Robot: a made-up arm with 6 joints.
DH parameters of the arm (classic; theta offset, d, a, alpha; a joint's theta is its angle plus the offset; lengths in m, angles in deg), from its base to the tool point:
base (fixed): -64.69 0 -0.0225 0
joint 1: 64.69 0.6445 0.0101 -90
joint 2: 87.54 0 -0.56 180
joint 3: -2.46 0.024 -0.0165 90
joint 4: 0 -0.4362 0.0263 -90
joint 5: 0 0.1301 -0.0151 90
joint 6: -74.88 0 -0.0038 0
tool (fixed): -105.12 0.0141 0 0
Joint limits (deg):
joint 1: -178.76..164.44
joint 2: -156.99..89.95
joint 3: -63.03..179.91
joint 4: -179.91..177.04
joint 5: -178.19..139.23
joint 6: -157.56..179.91
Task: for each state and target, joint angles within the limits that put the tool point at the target. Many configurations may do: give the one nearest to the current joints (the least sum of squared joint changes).
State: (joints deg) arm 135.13 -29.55 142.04 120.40 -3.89 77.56
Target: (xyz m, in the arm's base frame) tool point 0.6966 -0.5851 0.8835
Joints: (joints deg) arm 141.58 -59.47 106.46 119.43 -11.59 77.44
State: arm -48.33 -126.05 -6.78 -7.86 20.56 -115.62
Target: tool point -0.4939 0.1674 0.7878
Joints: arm -33.74 -117.14 -22.06 -11.49 21.09 -115.50
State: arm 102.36 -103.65 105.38 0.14 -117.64 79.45
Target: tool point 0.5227 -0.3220 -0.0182
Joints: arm 133.02 -110.18 144.05 10.44 -115.31 79.36
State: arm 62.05 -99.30 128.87 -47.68 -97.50 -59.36
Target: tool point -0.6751 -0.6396 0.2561
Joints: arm 39.34 -106.07 113.54 -54.47 -103.56 -57.73
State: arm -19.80 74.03 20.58 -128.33 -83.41 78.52
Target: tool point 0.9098 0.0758 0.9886
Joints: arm -1.57 55.73 64.56 -138.28 -88.09 78.53
